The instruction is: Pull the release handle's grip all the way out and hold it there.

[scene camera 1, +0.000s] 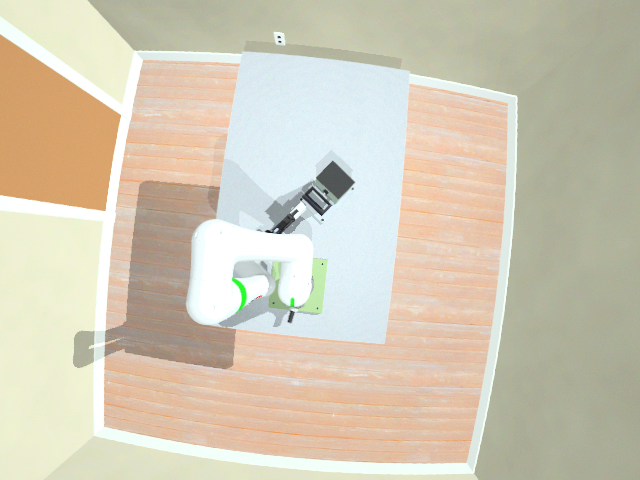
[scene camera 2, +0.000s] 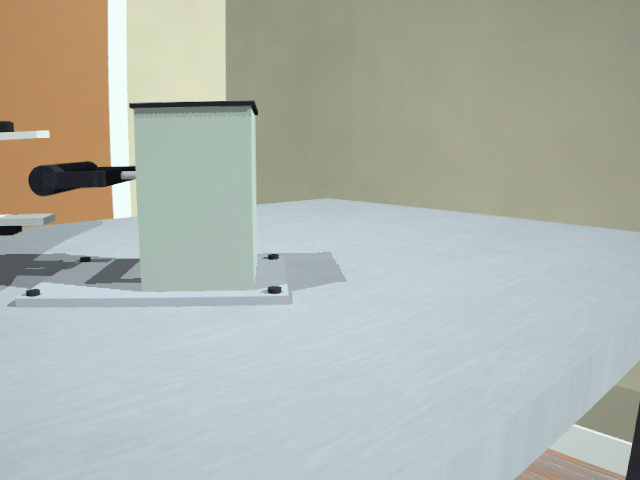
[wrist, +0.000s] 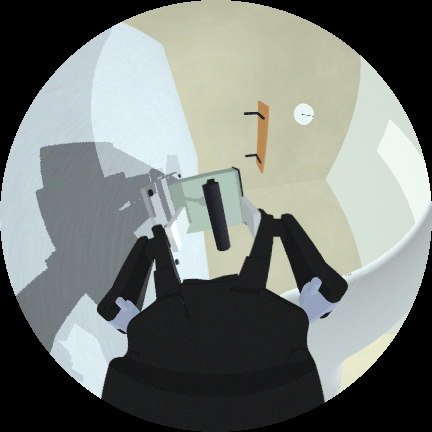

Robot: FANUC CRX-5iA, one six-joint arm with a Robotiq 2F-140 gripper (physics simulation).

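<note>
Bolted base plate (scene camera 2: 87,282) (wrist: 156,196). The gripper (wrist: 213,210).
</note>
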